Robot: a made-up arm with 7 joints.
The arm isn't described. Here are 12 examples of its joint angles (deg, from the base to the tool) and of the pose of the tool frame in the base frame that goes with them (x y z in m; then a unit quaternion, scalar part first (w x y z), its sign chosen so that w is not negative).
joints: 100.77 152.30 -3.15 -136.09 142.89 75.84 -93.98
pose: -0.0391 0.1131 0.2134 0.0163 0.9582 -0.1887 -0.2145
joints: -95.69 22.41 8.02 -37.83 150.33 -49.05 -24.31
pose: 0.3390 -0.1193 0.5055 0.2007 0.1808 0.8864 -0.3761
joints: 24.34 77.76 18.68 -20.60 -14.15 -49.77 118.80
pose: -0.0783 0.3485 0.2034 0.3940 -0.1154 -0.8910 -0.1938
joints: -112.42 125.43 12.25 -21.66 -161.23 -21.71 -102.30
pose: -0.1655 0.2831 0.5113 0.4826 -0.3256 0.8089 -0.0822
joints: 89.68 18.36 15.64 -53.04 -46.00 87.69 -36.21
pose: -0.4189 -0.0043 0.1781 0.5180 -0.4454 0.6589 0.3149
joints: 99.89 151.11 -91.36 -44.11 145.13 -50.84 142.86
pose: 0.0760 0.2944 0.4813 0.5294 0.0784 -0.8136 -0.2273
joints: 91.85 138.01 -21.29 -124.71 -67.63 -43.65 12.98
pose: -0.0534 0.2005 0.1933 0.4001 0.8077 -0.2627 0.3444
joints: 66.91 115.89 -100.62 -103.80 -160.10 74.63 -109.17
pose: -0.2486 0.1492 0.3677 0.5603 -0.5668 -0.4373 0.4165
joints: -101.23 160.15 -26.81 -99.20 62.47 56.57 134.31
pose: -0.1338 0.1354 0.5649 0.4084 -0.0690 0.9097 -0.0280
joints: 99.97 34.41 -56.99 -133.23 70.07 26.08 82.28
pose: -0.2081 -0.1904 0.2264 0.3286 -0.1032 -0.2500 0.9049
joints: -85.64 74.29 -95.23 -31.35 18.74 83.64 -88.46
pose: 0.2975 0.2213 0.3284 0.7764 -0.2404 0.5379 -0.2238
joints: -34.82 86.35 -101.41 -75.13 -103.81 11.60 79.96
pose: 0.1103 0.2405 0.0785 0.2560 -0.3204 0.3100 -0.8578
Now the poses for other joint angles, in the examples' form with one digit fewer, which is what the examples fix.
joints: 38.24 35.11 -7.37 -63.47 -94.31 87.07 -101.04
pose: -0.101 0.119 -0.023 0.226 -0.174 0.958 0.020
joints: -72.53 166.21 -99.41 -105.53 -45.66 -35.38 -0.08
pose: -0.098 0.283 0.381 0.398 -0.231 0.381 -0.802
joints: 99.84 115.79 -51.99 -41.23 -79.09 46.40 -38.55
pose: -0.120 0.342 0.397 0.557 0.200 -0.804 0.058
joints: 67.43 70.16 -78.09 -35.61 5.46 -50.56 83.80
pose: -0.376 0.196 0.278 0.782 -0.538 -0.211 0.235
